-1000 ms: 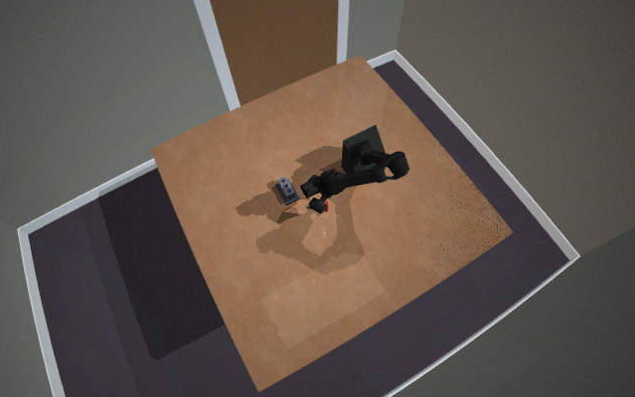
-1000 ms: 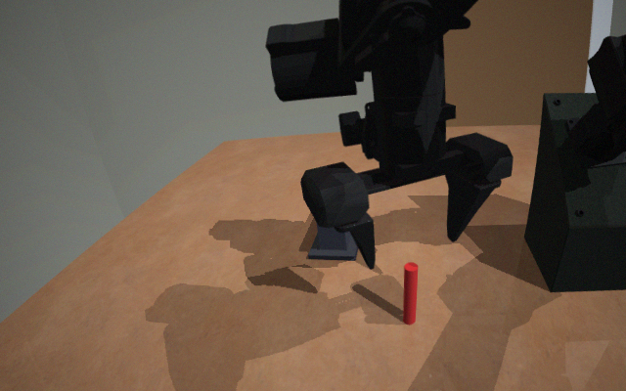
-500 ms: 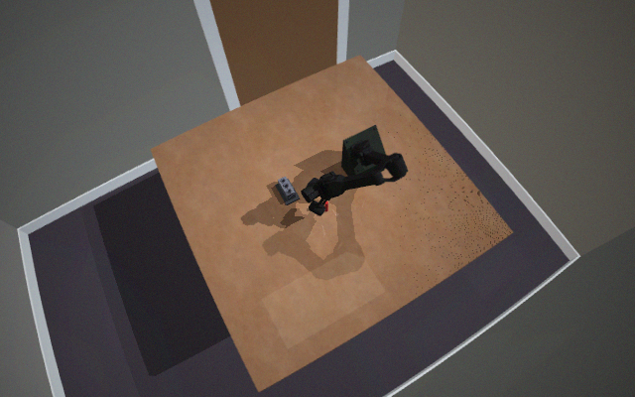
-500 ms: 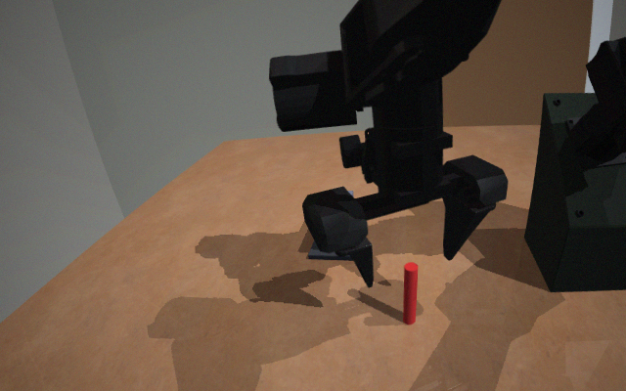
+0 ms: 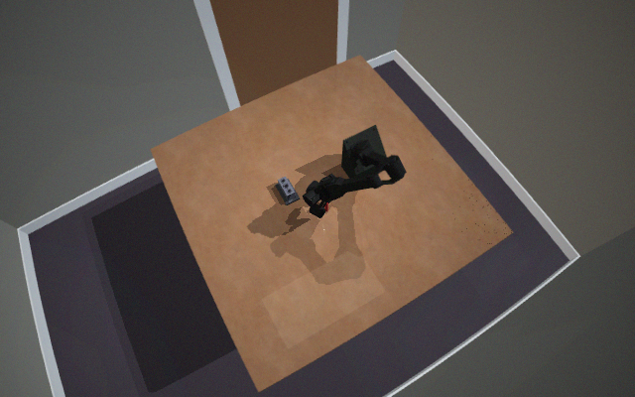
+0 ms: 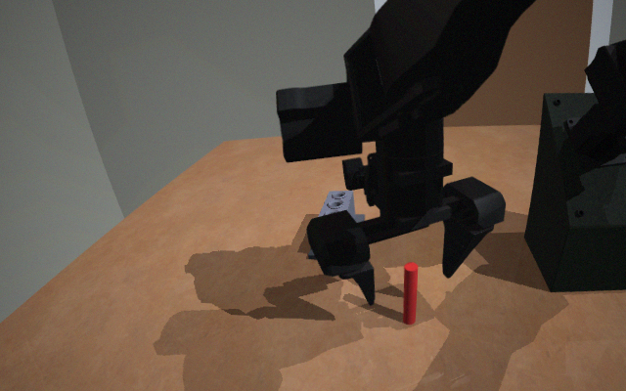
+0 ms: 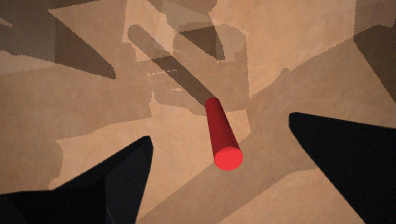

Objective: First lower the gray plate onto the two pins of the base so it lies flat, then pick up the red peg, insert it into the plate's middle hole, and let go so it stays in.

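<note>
Right now the red peg is 1 cm below my gripper tip. The rest, counted from my gripper tip: gray plate 10 cm ahead, 18 cm to the right; then base 10 cm ahead, 18 cm to the right, 4 cm below.
</note>
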